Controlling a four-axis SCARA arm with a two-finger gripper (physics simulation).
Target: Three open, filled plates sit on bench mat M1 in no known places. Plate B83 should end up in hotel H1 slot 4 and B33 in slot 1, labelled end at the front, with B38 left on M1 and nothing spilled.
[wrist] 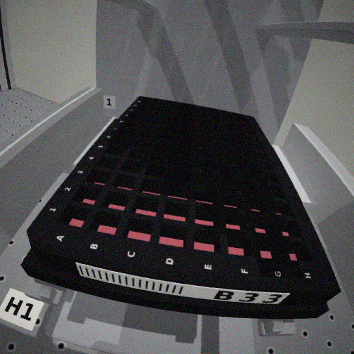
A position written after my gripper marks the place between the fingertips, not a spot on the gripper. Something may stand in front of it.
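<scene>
There is my gripper (196, 120), here in the scene with a plate B33 (182, 207). I also see a hotel H1 (220, 61).
</scene>
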